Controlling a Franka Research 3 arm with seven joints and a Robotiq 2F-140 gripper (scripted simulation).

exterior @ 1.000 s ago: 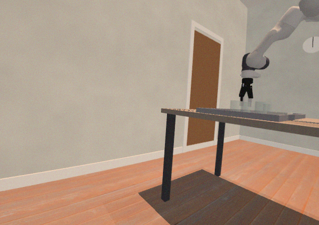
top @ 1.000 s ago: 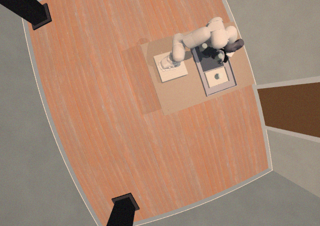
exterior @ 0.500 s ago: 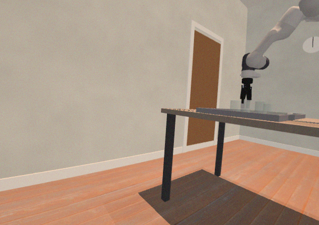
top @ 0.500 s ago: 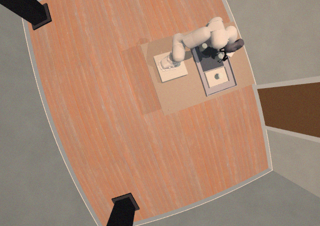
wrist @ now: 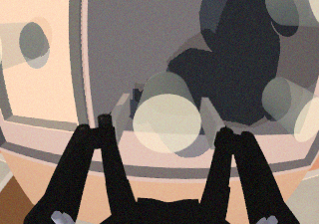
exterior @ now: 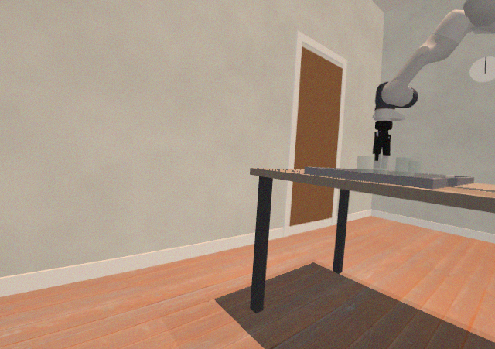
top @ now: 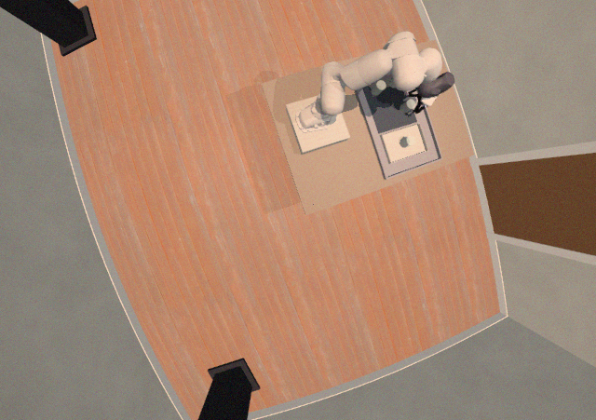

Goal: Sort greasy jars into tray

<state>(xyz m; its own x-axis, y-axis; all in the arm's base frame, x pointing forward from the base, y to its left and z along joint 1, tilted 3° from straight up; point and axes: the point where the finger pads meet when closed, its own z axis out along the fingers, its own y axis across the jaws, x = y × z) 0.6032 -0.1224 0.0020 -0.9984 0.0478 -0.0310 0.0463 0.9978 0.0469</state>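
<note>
My gripper is now 8 cm past the grey drying mat, 10 cm to the right of it and 7 cm above it. Round my hand: tray (10 cm behind, 22 cm to the right, 6 cm below).
</note>
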